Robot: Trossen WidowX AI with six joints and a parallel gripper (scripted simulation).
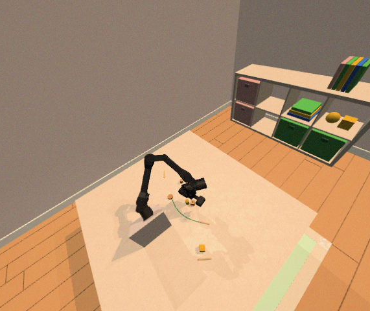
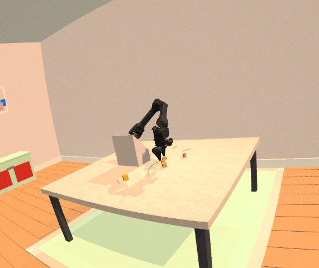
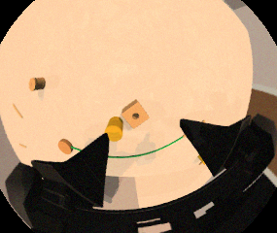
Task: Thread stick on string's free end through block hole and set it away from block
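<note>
Right now the wooden block is 1 cm to the left of my gripper tip and 5 cm below it. Also, from my gripper tip: thin wooden stick 3 cm behind, 13 cm to the right, 6 cm below; round wooden button 10 cm behind, 16 cm to the left, 6 cm below; yellow cylinder 3 cm behind, 4 cm to the left, 4 cm below.
</note>
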